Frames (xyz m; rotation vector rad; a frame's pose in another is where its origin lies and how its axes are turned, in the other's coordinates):
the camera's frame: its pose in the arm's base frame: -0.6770 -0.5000 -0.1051 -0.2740 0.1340 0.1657
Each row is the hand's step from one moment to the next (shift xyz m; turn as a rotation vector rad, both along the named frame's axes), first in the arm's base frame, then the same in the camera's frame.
Working: the arm's base frame: its pose in the camera's frame: 0.7177 0.3253 0.3137 0.2740 -0.1340 -0.1657

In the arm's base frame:
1: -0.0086 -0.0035 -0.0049 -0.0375 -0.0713 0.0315
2: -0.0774 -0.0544 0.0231 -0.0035 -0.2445 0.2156
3: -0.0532 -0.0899 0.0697 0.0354 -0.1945 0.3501
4: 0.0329 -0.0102 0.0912 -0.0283 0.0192 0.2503
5: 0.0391 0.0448 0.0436 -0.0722 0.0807 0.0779
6: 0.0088 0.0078 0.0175 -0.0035 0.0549 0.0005
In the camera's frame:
1: -0.0082 -0.0005 -0.0066 -0.0518 -0.0690 0.0060
2: -0.0871 -0.0436 -0.0016 -0.0718 -0.2870 0.1369
3: -0.0757 -0.0937 0.0356 -0.0473 -0.2812 0.2835
4: 0.0167 -0.0391 0.0877 -0.0634 -0.0411 0.2411
5: 0.0380 0.0242 0.0584 -0.0709 0.0696 0.0890
6: 0.0070 0.0013 0.0198 0.0044 0.0526 0.0154

